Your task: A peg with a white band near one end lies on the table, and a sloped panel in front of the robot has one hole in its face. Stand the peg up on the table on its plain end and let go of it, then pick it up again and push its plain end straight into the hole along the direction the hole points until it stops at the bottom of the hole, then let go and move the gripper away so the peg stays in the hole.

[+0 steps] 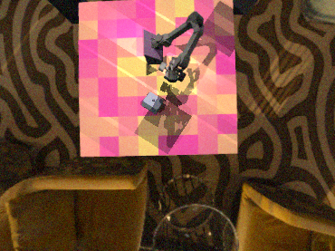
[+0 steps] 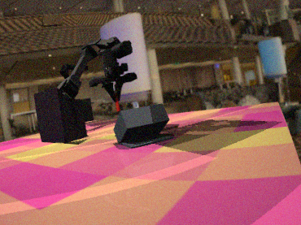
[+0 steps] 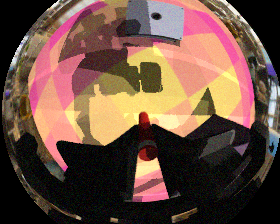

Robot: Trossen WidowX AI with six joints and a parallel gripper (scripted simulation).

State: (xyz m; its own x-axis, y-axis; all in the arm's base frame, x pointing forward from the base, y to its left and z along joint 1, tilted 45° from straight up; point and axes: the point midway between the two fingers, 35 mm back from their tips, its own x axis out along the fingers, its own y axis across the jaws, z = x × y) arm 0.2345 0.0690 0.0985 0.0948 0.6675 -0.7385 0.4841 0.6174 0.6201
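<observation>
The grey sloped panel is 18 cm ahead of my gripper tip, 15 cm to the right of it and 8 cm below it. From my gripper tip the other things lie so: red peg (2 cm above).
</observation>
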